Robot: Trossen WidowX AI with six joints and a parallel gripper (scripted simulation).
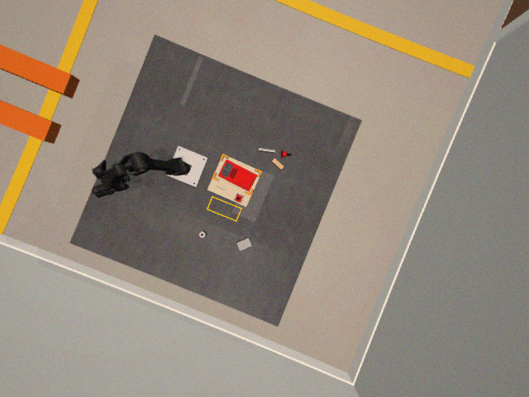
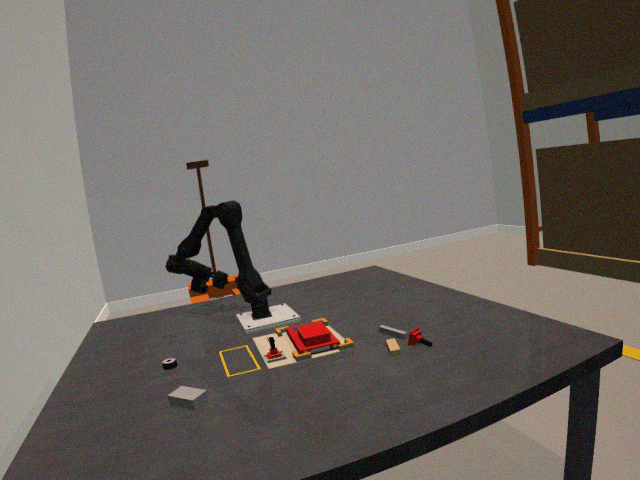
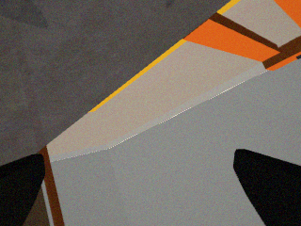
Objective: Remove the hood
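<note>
My gripper tip is 650 mm short of the hood, 230 mm to the right of it and 60 mm above it. Also, from my gripper tip: black ring 590 mm ahead, 170 mm to the right, 100 mm below; grey block 830 mm ahead, 110 mm to the right, 90 mm below; grey bar 690 mm ahead, 430 mm to the left, 100 mm below.
</note>
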